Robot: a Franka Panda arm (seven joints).
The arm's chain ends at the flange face. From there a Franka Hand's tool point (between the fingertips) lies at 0.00 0.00 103.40 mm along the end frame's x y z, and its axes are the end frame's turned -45 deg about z.
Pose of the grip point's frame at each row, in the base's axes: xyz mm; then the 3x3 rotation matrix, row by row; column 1 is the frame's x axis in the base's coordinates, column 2 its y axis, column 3 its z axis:
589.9 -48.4 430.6; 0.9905 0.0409 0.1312; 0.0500 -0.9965 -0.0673; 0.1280 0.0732 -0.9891
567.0 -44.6 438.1; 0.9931 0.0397 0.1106; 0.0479 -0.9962 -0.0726; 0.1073 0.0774 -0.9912
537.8 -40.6 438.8; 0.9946 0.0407 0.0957; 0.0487 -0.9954 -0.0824; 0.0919 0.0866 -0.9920
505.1 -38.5 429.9; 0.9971 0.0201 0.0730; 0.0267 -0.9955 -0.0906; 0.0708 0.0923 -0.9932
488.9 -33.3 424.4; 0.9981 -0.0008 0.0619; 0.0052 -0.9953 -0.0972; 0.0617 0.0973 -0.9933
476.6 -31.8 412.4; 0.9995 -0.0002 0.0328; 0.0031 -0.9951 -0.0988; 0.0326 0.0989 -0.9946
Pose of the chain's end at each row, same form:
576.3 -41.4 532.9; 0.7293 -0.6715 0.1312; -0.6693 -0.7400 -0.0673; 0.1423 -0.0387 -0.9891
555.6 -37.1 540.6; 0.7303 -0.6742 0.1106; -0.6705 -0.7383 -0.0726; 0.1306 -0.0211 -0.9912
527.9 -32.1 541.4; 0.7321 -0.6745 0.0957; -0.6694 -0.7383 -0.0824; 0.1262 -0.0037 -0.9920
497.6 -29.1 532.6; 0.7193 -0.6908 0.0730; -0.6850 -0.7228 -0.0906; 0.1153 0.0152 -0.9932
482.5 -23.2 527.1; 0.7052 -0.7063 0.0619; -0.7001 -0.7075 -0.0972; 0.1124 0.0252 -0.9933
473.2 -21.6 515.2; 0.7066 -0.7069 0.0328; -0.7014 -0.7058 -0.0988; 0.0930 0.0469 -0.9946

